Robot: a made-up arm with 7 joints.
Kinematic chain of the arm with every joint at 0, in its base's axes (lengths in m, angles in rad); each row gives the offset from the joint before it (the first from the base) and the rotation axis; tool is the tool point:
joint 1: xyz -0.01 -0.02 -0.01 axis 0 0.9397 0.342
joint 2: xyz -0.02 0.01 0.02 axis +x
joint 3: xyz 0.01 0 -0.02 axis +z
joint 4: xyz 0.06 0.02 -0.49 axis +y
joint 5: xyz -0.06 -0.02 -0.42 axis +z
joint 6: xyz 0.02 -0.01 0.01 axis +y
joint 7: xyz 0.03 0.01 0 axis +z
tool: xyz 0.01 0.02 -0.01
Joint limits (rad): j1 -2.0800..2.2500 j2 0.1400..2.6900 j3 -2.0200..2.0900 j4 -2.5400..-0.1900 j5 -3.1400..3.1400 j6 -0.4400..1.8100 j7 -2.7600..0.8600
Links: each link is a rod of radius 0.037 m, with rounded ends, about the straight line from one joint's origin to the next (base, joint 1, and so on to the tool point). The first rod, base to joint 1, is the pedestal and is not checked.
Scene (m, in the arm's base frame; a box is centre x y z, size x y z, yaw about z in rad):
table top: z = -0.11
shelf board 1: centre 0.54 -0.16 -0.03 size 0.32 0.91 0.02 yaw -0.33
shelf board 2: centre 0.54 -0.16 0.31 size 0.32 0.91 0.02 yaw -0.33
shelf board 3: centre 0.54 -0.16 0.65 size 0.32 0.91 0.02 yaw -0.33
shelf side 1: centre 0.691 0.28 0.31 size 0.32 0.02 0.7 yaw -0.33
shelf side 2: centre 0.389 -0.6 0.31 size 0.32 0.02 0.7 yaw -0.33
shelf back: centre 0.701 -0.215 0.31 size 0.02 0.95 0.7 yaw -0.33
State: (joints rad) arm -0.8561 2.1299 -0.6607 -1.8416 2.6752 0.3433 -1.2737
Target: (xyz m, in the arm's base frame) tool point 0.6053 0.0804 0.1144
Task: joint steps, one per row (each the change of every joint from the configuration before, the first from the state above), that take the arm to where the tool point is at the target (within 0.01 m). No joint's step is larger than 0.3 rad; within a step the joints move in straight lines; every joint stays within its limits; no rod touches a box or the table.
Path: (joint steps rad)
1: -0.0460 -0.0566 -0.1146 -0.2328 -0.1649 0.0716 -0.0746
2: -0.0460 -0.0566 -0.1147 -0.2328 -0.1648 0.0715 -0.0746
3: -0.0460 -0.0566 -0.1146 -0.2328 -0.1649 0.0716 -0.0745
4: -0.0361 -0.2250 0.0567 0.1637 0.1694 -0.0445 0.0769
5: -0.0360 -0.2250 0.0567 0.1636 0.1695 -0.0445 0.0770
6: -0.0360 -0.2250 0.0568 0.1637 0.1694 -0.0444 0.0770

